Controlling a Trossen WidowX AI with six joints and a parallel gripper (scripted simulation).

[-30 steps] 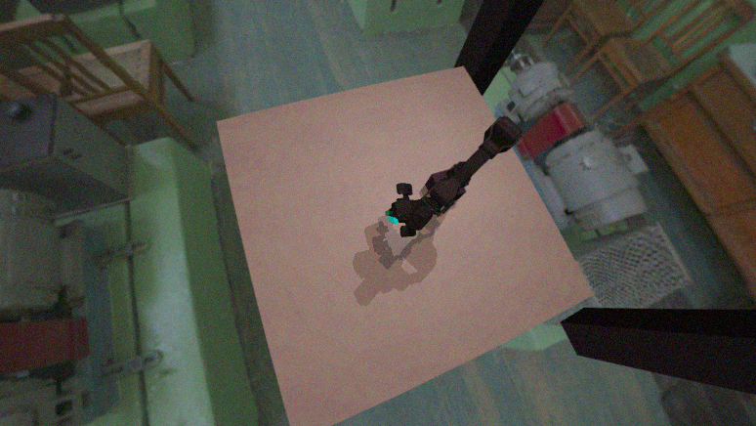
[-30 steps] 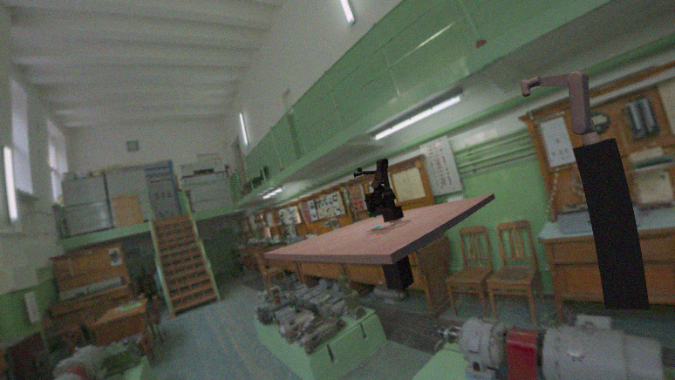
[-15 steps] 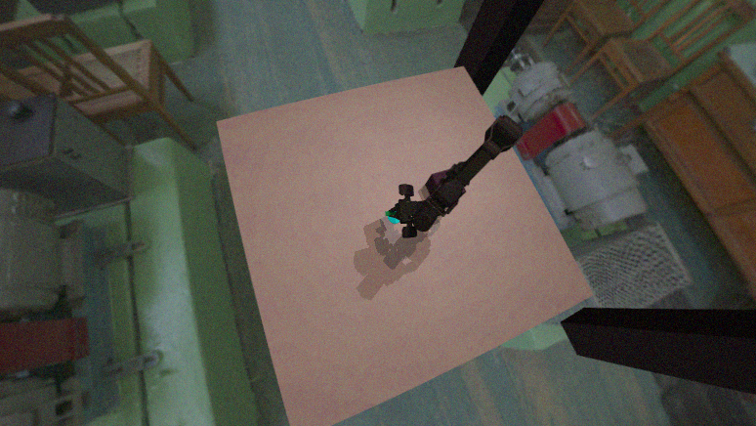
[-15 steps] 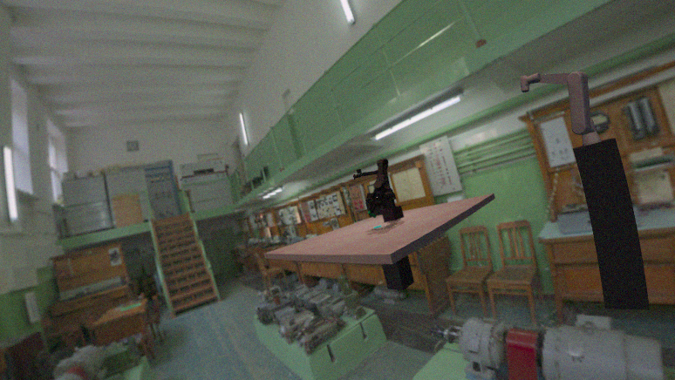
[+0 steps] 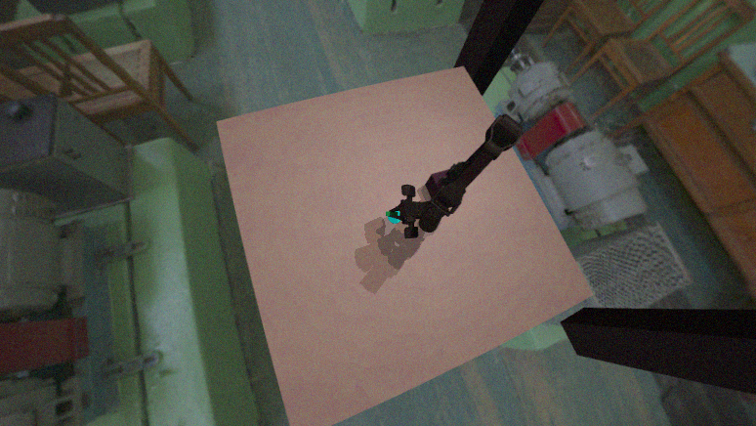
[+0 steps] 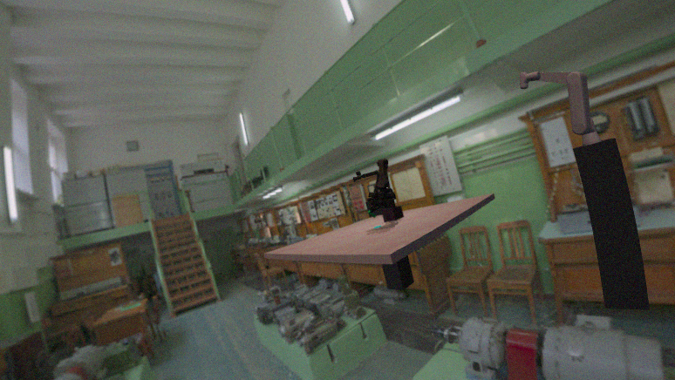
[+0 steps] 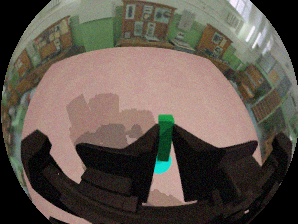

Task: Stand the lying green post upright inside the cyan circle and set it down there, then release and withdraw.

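Now: the cyan circle 12 cm below my gripper tip, 5 cm behind it and 1 cm to the right of it. The rest, counted from my gripper tip: green post 2 cm below, 1 cm behind.
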